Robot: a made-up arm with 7 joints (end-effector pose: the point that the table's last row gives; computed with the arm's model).
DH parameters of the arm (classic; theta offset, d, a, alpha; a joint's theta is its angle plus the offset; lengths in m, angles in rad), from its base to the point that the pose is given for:
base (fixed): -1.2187 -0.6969 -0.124 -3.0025
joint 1: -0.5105 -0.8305 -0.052 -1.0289
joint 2: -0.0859 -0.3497 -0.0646 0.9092
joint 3: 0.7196 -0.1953 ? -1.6
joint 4: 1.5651 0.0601 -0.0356 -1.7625
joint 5: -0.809 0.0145 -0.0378 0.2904
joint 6: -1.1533 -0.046 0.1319 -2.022
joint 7: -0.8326 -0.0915 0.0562 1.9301
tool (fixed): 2.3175 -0.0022 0 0
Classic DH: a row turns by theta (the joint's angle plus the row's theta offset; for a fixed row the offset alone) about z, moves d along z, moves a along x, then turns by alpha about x.
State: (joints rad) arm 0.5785 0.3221 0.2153 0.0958 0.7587 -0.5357 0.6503
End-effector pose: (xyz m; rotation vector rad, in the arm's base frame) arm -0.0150 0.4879 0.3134 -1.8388 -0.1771 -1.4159
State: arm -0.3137 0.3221 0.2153 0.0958 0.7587 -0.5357 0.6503
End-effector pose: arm -0.3968 0.4559 0.2616 -1.5016 -0.9750 -0.8174
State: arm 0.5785 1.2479 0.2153 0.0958 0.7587 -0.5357 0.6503
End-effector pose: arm 0.1664 0.4061 0.1255 2.2754 0.2516 1.9978
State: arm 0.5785 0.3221 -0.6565 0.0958 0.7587 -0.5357 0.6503
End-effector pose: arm -0.1504 0.3313 0.3324 -1.5830 -0.8179 -0.6760
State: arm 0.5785 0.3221 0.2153 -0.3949 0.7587 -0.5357 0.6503
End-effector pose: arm 0.0473 0.5501 0.3183 -1.2962 -0.1540 -1.6021
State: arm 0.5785 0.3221 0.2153 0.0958 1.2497 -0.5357 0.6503
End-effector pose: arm -0.0392 0.5482 0.3974 -1.6706 0.2905 -1.1408
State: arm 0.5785 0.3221 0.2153 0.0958 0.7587 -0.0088 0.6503
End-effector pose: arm -0.0346 0.5298 0.4085 -1.8096 0.3376 -1.0477
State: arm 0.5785 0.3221 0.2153 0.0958 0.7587 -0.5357 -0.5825
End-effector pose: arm 0.0446 0.4992 0.3368 -1.5821 1.2980 -1.8988
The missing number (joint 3, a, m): -0.1031
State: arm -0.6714 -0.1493 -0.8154 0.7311 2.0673 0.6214 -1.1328
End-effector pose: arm -0.4260 0.2888 0.5762 1.8071 0.2060 0.4253
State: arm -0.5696 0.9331 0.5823 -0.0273 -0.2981 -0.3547 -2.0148
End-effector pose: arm -0.2085 0.5069 0.2924 0.3104 1.2256 -2.0020
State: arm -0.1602 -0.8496 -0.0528 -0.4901 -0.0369 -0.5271 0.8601
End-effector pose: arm -0.3020 0.3867 0.4551 -0.2850 -0.6078 -0.5868
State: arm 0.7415 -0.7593 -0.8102 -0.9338 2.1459 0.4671 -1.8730
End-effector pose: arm 0.0222 0.0172 0.5811 2.5646 0.9608 -1.1492
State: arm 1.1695 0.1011 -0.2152 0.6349 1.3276 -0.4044 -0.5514
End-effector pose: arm 0.0674 0.3271 0.5031 -2.0771 2.0959 -0.9854
